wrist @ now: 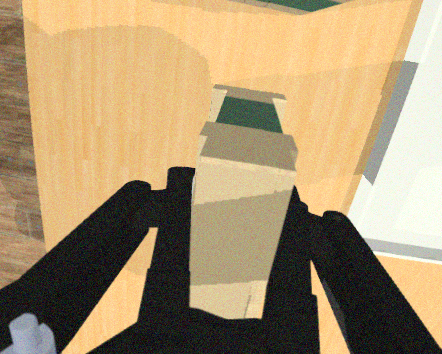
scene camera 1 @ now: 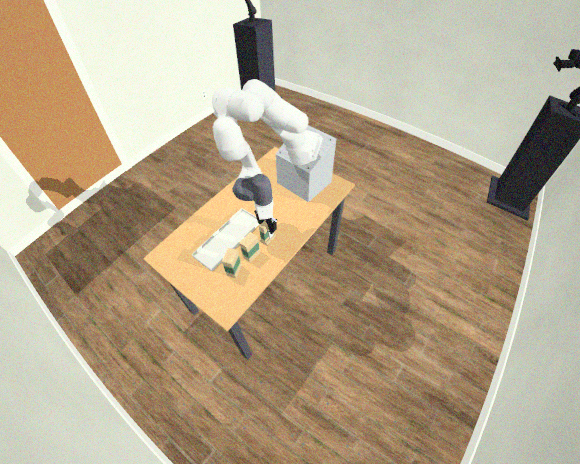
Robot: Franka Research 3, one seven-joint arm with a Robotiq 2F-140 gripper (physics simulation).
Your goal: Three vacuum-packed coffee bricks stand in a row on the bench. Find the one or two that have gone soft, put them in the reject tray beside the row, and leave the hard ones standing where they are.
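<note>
Three tan coffee bricks with green bands stand in a row on the bench. My gripper (scene camera 1: 266, 230) (wrist: 238, 164) is shut on the coffee brick nearest the robot base (scene camera 1: 264, 233) (wrist: 239, 240). That brick is upright between the fingers, and its sides look pressed inward, narrow at the grip; the pads are hidden beside it. The middle brick (scene camera 1: 250, 247) (wrist: 310, 4) stands apart from it, with part of it at the top of the wrist view. The far brick (scene camera 1: 231, 264) stands at the other end of the row. The white reject tray (scene camera 1: 225, 239) (wrist: 415, 150) lies beside the row and looks empty.
The wooden bench (scene camera 1: 200, 235) (wrist: 120, 100) carries the bricks and tray. A grey pedestal box (scene camera 1: 310, 182) under the robot base stands at the bench's back end. The tray's raised edge is close to the held brick's right side in the wrist view.
</note>
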